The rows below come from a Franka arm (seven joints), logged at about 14 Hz.
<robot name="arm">
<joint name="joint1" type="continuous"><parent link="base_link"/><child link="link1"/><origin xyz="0.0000 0.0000 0.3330"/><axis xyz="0 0 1"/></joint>
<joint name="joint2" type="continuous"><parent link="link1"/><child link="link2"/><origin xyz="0.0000 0.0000 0.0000"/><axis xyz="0 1 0"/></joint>
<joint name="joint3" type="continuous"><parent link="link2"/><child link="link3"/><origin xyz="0.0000 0.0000 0.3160"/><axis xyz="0 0 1"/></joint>
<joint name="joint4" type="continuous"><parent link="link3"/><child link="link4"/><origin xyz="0.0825 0.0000 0.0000"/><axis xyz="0 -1 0"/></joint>
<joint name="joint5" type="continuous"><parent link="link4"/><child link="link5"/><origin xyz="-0.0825 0.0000 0.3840"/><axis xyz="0 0 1"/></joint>
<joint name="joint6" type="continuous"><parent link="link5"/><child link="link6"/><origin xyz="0.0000 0.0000 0.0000"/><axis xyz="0 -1 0"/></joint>
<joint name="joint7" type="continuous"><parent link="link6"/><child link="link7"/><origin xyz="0.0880 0.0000 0.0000"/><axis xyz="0 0 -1"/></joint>
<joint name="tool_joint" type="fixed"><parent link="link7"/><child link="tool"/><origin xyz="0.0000 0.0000 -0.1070" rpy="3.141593 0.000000 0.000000"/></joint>
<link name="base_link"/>
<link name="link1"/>
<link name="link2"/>
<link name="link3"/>
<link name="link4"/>
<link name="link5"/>
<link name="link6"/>
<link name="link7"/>
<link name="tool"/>
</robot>
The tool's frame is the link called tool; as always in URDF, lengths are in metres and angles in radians. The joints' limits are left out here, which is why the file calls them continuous.
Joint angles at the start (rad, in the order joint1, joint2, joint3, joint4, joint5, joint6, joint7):
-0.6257, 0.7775, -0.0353, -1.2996, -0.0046, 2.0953, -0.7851
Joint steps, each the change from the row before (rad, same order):
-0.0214, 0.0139, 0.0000, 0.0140, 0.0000, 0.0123, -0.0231
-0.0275, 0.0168, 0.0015, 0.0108, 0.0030, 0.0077, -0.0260
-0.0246, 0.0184, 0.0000, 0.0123, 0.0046, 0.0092, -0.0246
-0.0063, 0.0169, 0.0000, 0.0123, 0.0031, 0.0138, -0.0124
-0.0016, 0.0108, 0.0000, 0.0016, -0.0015, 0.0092, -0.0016
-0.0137, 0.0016, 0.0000, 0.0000, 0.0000, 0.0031, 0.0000
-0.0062, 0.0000, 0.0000, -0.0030, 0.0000, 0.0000, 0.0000
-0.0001, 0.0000, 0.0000, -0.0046, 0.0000, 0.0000, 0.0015
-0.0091, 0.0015, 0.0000, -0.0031, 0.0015, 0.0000, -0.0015
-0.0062, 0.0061, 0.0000, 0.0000, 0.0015, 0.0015, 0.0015
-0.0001, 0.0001, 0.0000, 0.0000, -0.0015, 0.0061, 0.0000
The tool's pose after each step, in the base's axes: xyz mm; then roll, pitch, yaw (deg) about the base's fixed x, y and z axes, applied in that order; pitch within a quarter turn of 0, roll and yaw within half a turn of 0. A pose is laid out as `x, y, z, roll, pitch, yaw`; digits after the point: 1 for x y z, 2 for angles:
585.9, -468.0, 278.4, 177.57, -0.01, 7.96
575.2, -484.5, 271.5, 177.62, -0.16, 7.88
565.2, -499.9, 264.2, 177.62, -0.37, 7.78
564.4, -505.2, 258.4, 177.29, -0.78, 8.08
563.9, -506.5, 251.9, 177.23, -0.71, 8.13
557.1, -514.3, 250.9, 177.17, -0.76, 7.35
553.3, -517.3, 249.5, 177.30, -0.65, 6.99
552.5, -516.6, 247.4, 177.50, -0.49, 6.89
547.1, -521.1, 244.8, 177.75, -0.37, 6.40
543.7, -524.1, 240.4, 177.99, -0.25, 5.92
544.0, -524.6, 240.8, 177.68, -0.42, 5.97

